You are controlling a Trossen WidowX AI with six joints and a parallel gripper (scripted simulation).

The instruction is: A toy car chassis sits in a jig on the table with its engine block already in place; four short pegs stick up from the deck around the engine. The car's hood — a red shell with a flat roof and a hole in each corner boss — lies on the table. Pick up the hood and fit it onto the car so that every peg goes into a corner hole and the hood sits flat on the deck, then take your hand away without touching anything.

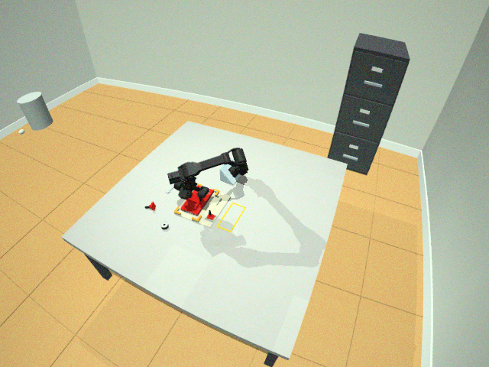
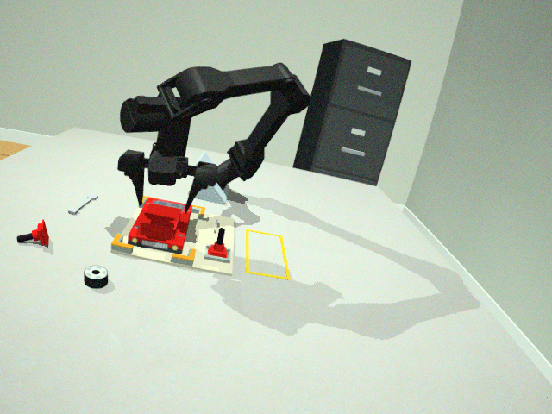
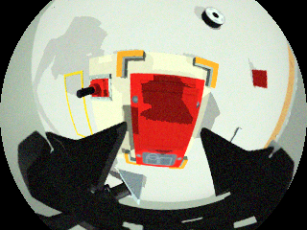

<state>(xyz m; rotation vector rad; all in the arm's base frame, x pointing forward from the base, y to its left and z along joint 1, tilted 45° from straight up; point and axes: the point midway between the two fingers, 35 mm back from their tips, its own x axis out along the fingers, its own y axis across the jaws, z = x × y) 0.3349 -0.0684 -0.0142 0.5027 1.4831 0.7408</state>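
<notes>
Now: gripper tip 2 cm above the red hood. Round my gripper tip: black post (12 cm to the left, 3 cm below, 2 cm ahead); black wheel (20 cm ahead, 6 cm below, 5 cm to the right); white engine block (4 cm below).
</notes>
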